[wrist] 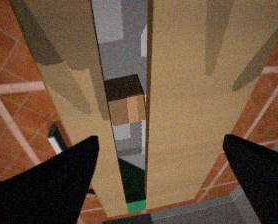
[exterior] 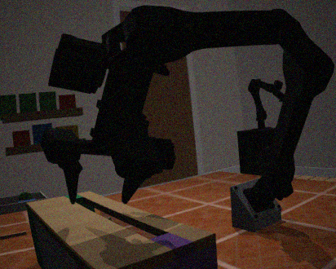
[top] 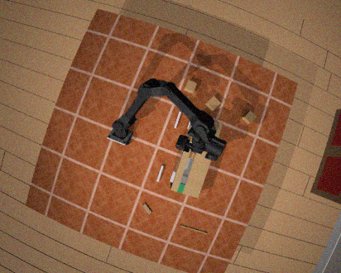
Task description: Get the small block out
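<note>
Right now my gripper tip is 9 cm above the box, 3 cm past it and 2 cm to the left of it. Also, from my gripper tip: brown stick: 40 cm to the right, 19 cm ahead, 15 cm below.
</note>
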